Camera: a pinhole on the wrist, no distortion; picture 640 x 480 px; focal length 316.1 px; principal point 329.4 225.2 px. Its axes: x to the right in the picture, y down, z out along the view. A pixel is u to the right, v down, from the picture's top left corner.
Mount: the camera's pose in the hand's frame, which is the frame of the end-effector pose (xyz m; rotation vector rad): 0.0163 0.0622 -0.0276 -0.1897 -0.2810 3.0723
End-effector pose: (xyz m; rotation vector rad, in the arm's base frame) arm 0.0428 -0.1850 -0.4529 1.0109 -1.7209 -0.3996
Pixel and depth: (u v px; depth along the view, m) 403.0 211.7 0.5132
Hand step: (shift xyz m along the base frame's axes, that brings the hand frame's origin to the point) -0.4004 0.0359 -0.2839
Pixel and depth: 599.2 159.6 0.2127
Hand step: -0.1666 0.1603 -0.1275
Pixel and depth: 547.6 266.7 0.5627
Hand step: -0.3372 0.2021 -0.5127
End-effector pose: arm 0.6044 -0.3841 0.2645 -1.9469 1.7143 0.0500
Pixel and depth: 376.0 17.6 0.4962
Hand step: -0.1368 0.2935 -0.5037
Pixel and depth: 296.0 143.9 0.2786
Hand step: 0.0096 0.0925 -0.2573
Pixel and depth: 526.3 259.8 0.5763
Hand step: 0.1480 0.5800 -0.2275
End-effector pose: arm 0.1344 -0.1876 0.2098 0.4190 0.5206 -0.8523
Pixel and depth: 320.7 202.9 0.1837
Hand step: 0.0732 -0.0582 0.1301
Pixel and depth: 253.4 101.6 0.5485
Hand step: 0.3279 -0.2576 0.4219
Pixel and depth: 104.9 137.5 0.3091
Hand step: 0.2536 -0.2433 0.1465
